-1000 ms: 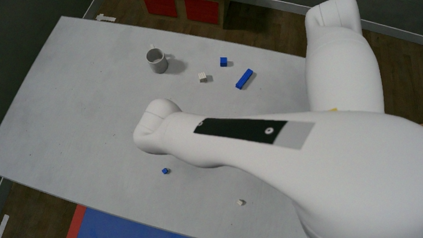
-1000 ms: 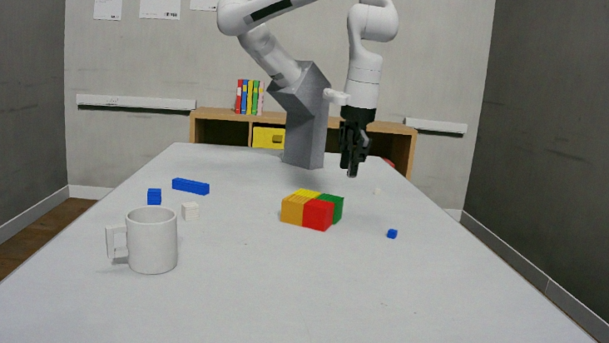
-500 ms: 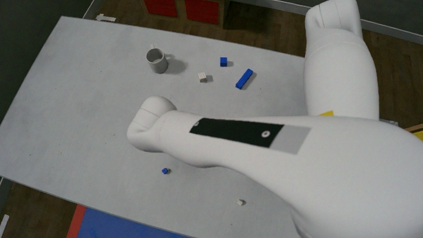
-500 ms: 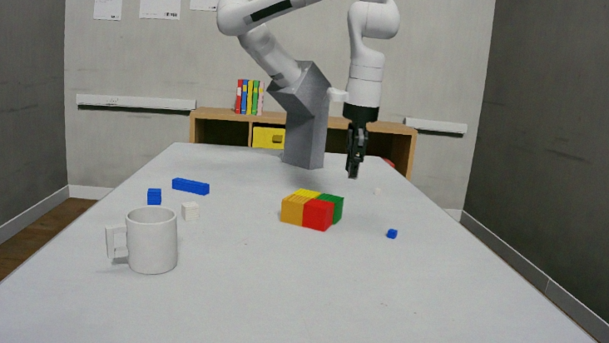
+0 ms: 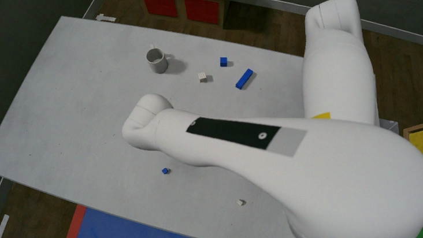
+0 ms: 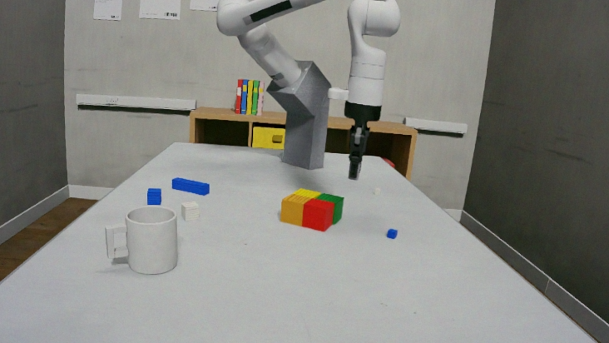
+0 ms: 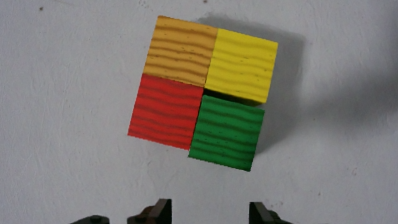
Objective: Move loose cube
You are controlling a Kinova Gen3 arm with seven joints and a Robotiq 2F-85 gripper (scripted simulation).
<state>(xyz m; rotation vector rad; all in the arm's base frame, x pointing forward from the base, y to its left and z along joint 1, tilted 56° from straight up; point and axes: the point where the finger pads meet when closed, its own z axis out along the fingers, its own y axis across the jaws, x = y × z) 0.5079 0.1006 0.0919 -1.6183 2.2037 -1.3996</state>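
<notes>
My gripper is now 4 cm past the green cube, 3 cm to the left of it and 10 cm above it. From my hand the other things lie so: yellow cube 8 cm behind, 7 cm to the right, 10 cm below; red cube 7 cm to the right, 10 cm below; orange cube 4 cm behind, 11 cm to the right, 10 cm below.
</notes>
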